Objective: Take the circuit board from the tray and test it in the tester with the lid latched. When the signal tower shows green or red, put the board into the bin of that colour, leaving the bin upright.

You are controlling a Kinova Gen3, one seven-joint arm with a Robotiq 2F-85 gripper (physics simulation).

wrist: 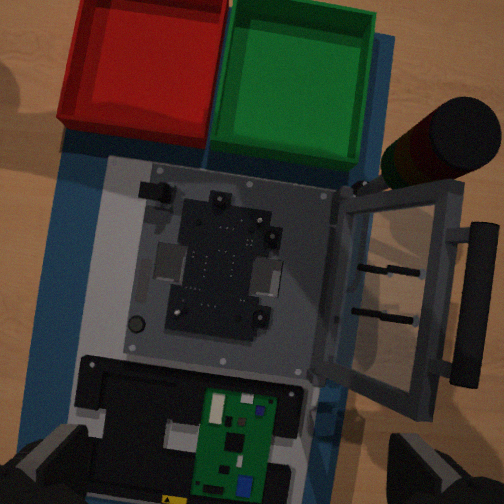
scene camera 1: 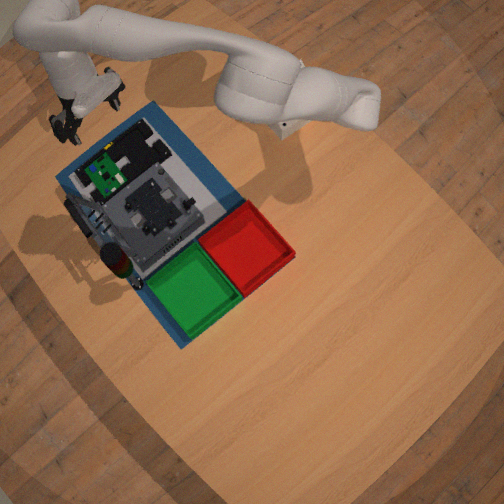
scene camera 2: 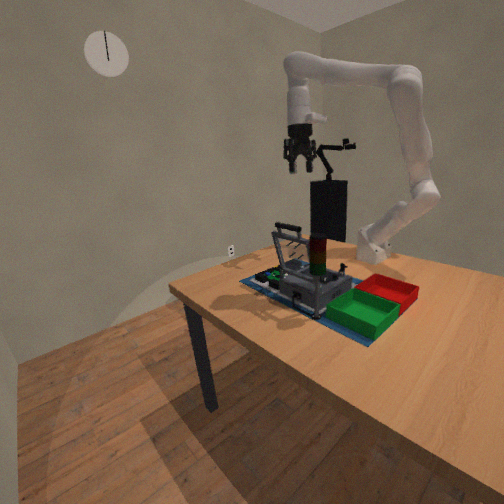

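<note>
The green circuit board (wrist: 232, 445) lies in the black tray (wrist: 185, 425); it also shows in the top view (scene camera 1: 105, 175). The grey tester (wrist: 225, 265) has its lid (wrist: 400, 300) swung open to the side, with an empty black nest. The signal tower (wrist: 440, 142) is dark, with no light on. The red bin (wrist: 145, 65) and green bin (wrist: 295, 82) stand upright and empty. My gripper (wrist: 235, 470) (scene camera 2: 299, 165) is open and empty, high above the tray end of the station.
Everything sits on a blue mat (scene camera 1: 170, 220) near the table's far left corner. A black box on a stand (scene camera 2: 328, 210) rises behind the tester, near my gripper's height.
</note>
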